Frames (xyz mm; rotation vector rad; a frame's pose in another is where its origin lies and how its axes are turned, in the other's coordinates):
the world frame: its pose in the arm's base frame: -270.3 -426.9 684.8 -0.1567 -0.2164 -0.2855
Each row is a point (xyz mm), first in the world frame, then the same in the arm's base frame.
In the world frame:
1: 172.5 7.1 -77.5
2: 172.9 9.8 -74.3
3: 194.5 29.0 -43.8
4: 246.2 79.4 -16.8
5: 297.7 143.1 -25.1
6: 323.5 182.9 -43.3
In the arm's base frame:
1: -92.0 -479.5 649.4
2: -91.4 -476.4 652.2
3: -71.3 -458.3 684.3
4: -13.1 -419.1 716.3
5: 55.5 -373.8 712.5
6: 94.8 -346.1 696.0

